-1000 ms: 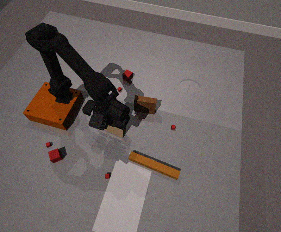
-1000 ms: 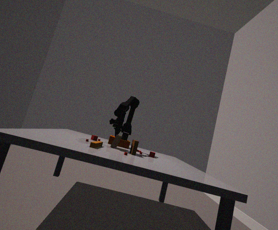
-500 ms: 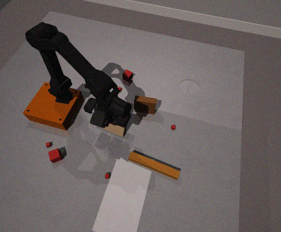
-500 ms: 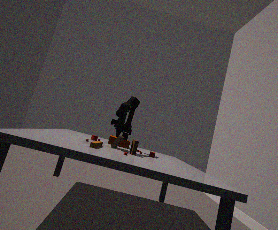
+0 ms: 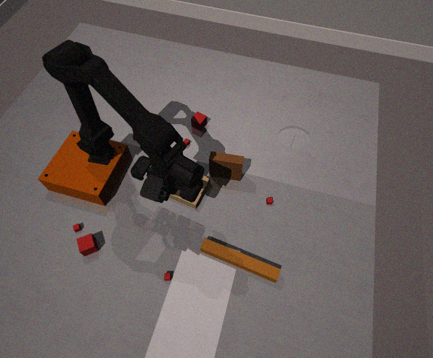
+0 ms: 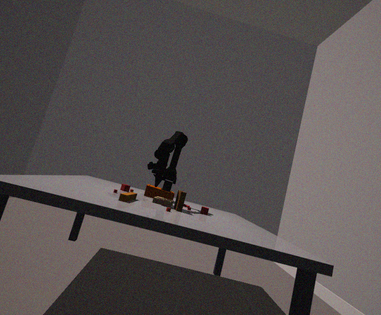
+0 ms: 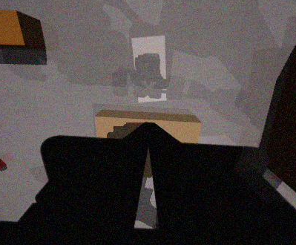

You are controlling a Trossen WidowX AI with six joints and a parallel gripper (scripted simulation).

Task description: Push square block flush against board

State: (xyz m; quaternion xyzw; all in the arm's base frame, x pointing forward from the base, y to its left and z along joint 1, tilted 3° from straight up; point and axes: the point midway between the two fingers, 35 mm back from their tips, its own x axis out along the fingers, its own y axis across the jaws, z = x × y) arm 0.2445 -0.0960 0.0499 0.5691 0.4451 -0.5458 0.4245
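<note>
Right now my gripper tip is 140 mm short of the brown square block, 130 mm to the right of it and 30 mm above it. Round my gripper tip: long orange board: 220 mm ahead, 130 mm to the right, 70 mm below; dark red bar: 160 mm behind, 230 mm to the left, 80 mm below; flat tan block: 10 mm ahead, 70 mm to the left, 70 mm below.
</note>
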